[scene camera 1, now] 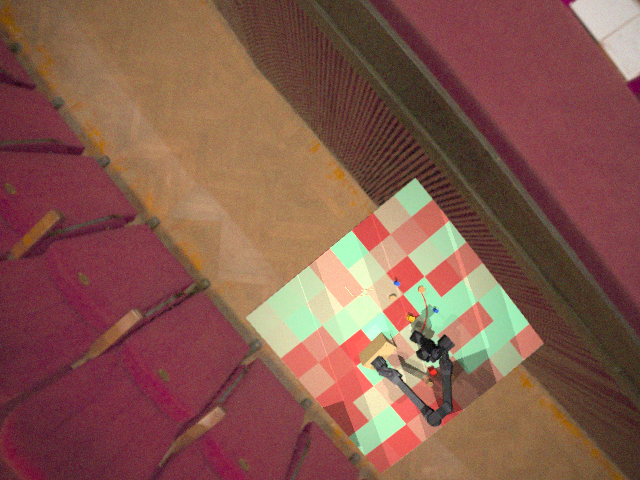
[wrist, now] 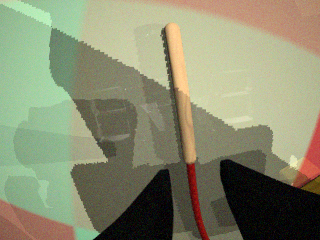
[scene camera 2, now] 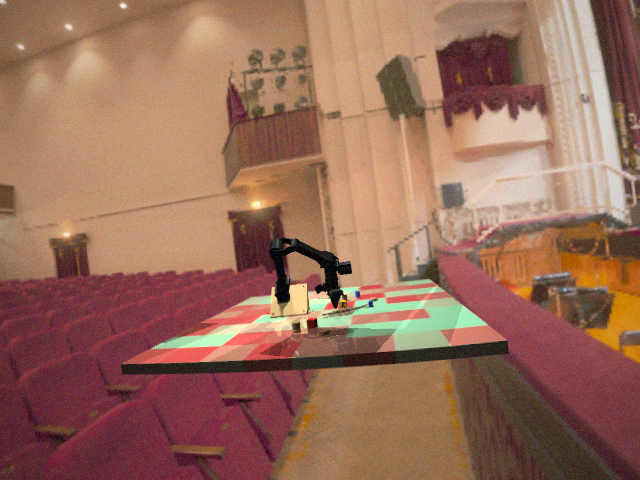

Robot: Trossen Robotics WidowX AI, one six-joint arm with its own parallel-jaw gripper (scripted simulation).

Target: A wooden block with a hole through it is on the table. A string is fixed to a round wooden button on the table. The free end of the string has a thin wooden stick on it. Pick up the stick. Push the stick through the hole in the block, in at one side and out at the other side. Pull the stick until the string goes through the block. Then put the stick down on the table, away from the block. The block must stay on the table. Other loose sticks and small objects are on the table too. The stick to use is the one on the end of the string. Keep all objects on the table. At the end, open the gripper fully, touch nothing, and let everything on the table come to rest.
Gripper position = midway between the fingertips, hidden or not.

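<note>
There is a thin wooden stick [wrist: 175, 50] that I can see in the wrist view, and my own gripper [wrist: 195, 173] is visible to me there too.
</note>
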